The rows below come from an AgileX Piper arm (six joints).
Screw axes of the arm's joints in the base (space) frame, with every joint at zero. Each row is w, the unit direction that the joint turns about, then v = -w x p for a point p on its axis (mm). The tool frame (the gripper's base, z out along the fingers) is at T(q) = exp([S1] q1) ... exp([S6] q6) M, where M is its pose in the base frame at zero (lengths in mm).
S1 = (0, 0, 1, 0, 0, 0)
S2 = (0, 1, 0, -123, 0, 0)
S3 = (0, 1, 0, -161.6, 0, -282.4)
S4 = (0.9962, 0, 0.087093, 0, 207.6, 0)
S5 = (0, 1, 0, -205.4, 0, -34.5)
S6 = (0.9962, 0, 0.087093, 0, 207.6, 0)
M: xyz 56.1 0 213.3 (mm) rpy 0 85.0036 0 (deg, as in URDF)
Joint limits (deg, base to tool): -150..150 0..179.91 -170..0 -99.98..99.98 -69.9..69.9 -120..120
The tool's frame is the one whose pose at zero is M.
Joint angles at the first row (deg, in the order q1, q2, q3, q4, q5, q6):
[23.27 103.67 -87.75 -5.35 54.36 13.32]
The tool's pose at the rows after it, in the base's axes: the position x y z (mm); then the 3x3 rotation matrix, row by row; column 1 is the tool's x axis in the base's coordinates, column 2 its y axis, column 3 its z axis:
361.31 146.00 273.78; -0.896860 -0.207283 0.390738; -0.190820 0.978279 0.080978; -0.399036 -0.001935 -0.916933
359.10 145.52 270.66; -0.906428 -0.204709 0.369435; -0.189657 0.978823 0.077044; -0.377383 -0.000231 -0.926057
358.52 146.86 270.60; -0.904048 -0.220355 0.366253; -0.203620 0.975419 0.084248; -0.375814 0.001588 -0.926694
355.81 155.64 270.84; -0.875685 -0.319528 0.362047; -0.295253 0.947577 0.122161; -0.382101 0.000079 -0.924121
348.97 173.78 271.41; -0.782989 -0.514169 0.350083; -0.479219 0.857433 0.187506; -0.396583 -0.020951 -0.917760
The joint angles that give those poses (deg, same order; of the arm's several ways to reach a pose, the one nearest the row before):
[23.05 103.67 -86.56 -5.51 54.90 13.32]
[23.05 103.67 -86.03 -5.12 55.68 13.32]
[23.17 103.67 -86.03 -4.63 55.68 12.34]
[24.11 103.67 -86.03 -2.55 55.01 6.53]
[26.30 103.67 -86.03 0.92 53.97 -5.29]

